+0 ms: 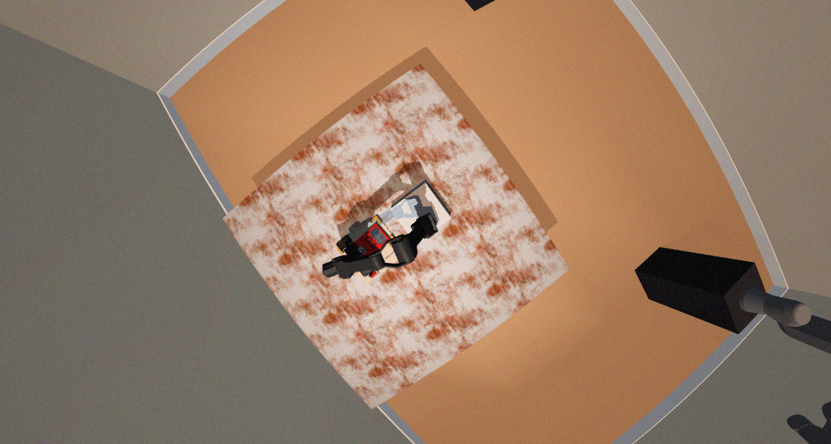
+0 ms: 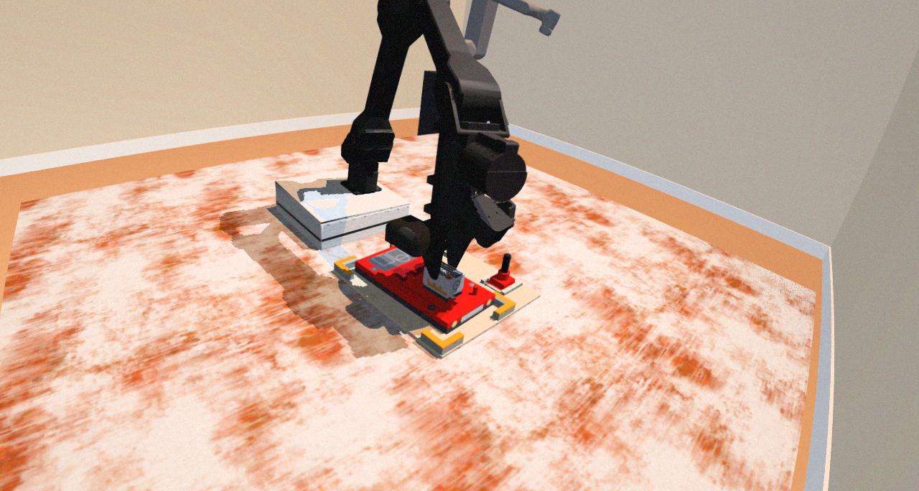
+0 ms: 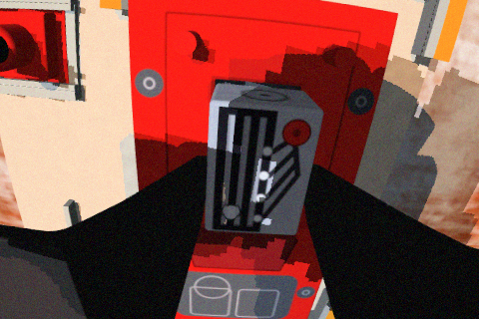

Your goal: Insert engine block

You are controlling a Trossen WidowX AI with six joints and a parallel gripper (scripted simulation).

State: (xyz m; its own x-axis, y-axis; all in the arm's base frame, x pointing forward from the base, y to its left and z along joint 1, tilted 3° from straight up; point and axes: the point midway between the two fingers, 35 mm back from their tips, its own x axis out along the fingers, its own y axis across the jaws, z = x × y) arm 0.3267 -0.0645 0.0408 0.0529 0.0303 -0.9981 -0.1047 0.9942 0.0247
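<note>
Right now the engine block is 1 cm below my gripper tip.
</note>
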